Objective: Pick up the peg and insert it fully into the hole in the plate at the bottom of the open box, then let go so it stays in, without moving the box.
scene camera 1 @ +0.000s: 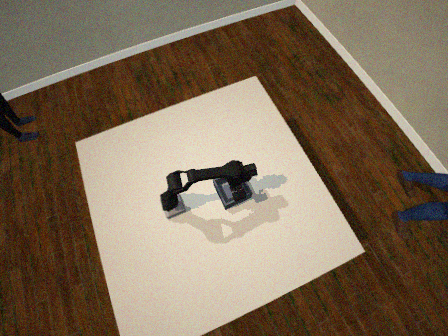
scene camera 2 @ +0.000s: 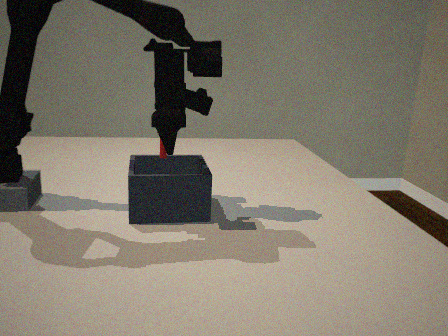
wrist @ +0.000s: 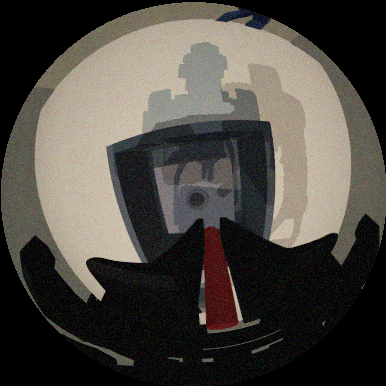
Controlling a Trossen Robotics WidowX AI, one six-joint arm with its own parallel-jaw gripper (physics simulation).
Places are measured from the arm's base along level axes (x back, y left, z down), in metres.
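Pixels of known places: gripper, fingertip midpoint: (scene camera 1: 233, 186) (scene camera 2: 170, 153) (wrist: 210, 223); arm's base, link origin: (scene camera 1: 170, 203) (scene camera 2: 3, 177).
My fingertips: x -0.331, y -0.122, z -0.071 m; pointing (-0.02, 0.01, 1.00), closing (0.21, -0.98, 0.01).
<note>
For each thing: its top centre in the pictures, then the offset to it from my fingertips. Level surfaces: height alone.
- red peg, top centre: (wrist: 221, 326) (scene camera 2: 163, 118) dx +0.014, dy +0.003, dz -0.072 m
- dark open box, top centre: (wrist: 196, 213) (scene camera 2: 168, 164) (scene camera 1: 232, 186) dx +0.001, dy +0.011, dz +0.026 m
- plate, top centre: (wrist: 196, 199) (scene camera 1: 232, 188) dx +0.001, dy +0.011, dz +0.062 m
- pale table top, surface height: dz +0.123 m
A red peg (scene camera 2: 163, 148) (wrist: 218, 280) stands upright between the fingers of my gripper (scene camera 2: 171, 153) (wrist: 210, 223), which is shut on it. In scene camera 2 the fingertips and the peg's lower end are at about the height of the rim of the dark open box (scene camera 2: 170, 199) (wrist: 131, 200) (scene camera 1: 231, 204). In the wrist view the plate (wrist: 212, 212) lies at the bottom of the box, and its dark round hole (wrist: 197, 199) shows a little beyond the fingertips. In scene camera 1 the arm covers the gripper and part of the box.
The box stands on a pale table top (scene camera 1: 150, 270) (scene camera 2: 225, 290). The arm's base (scene camera 1: 175, 209) (scene camera 2: 22, 192) is to the left of the box in both scene views. Shadows of the arm lie around the box. Legs of people (scene camera 1: 427, 210) show at the edges of scene camera 1.
</note>
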